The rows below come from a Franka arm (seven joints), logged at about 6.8 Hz.
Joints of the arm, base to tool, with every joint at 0 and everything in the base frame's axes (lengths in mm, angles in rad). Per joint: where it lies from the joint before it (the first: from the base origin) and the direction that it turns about. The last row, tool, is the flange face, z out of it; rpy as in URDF.
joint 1: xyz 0 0 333 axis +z
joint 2: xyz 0 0 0 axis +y
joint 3: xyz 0 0 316 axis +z
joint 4: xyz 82.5 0 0 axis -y
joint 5: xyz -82.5 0 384 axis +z
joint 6: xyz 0 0 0 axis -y
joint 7: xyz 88 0 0 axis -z
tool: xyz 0 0 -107 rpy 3.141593 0 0
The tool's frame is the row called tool.
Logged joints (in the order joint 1, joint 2, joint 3, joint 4, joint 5, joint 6, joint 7), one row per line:
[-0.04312 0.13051 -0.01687 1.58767 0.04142 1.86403 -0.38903]
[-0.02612 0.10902 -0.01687 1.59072 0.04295 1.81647 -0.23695]
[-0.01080 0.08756 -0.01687 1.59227 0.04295 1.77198 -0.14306]
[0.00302 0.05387 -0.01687 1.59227 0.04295 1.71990 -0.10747]
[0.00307 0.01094 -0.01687 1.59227 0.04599 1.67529 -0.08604]
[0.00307 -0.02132 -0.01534 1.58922 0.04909 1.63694 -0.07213]
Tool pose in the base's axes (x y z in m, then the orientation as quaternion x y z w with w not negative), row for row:
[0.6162 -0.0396 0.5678 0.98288 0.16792 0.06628 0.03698]
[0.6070 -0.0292 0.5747 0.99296 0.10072 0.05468 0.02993]
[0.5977 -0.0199 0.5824 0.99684 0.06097 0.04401 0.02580]
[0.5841 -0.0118 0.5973 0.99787 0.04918 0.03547 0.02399]
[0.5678 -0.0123 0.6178 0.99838 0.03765 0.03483 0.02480]
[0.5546 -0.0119 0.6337 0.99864 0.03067 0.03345 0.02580]
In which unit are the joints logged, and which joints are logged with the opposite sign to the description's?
The joints are logged in radians. Opposite sign: joint 4, joint 5.
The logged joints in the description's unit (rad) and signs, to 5 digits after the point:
[-0.04312 0.13051 -0.01687 -1.58767 -0.04142 1.86403 -0.38903]
[-0.02612 0.10902 -0.01687 -1.59072 -0.04295 1.81647 -0.23695]
[-0.01080 0.08756 -0.01687 -1.59227 -0.04295 1.77198 -0.14306]
[0.00302 0.05387 -0.01687 -1.59227 -0.04295 1.71990 -0.10747]
[0.00307 0.01094 -0.01687 -1.59227 -0.04599 1.67529 -0.08604]
[0.00307 -0.02132 -0.01534 -1.58922 -0.04909 1.63694 -0.07213]

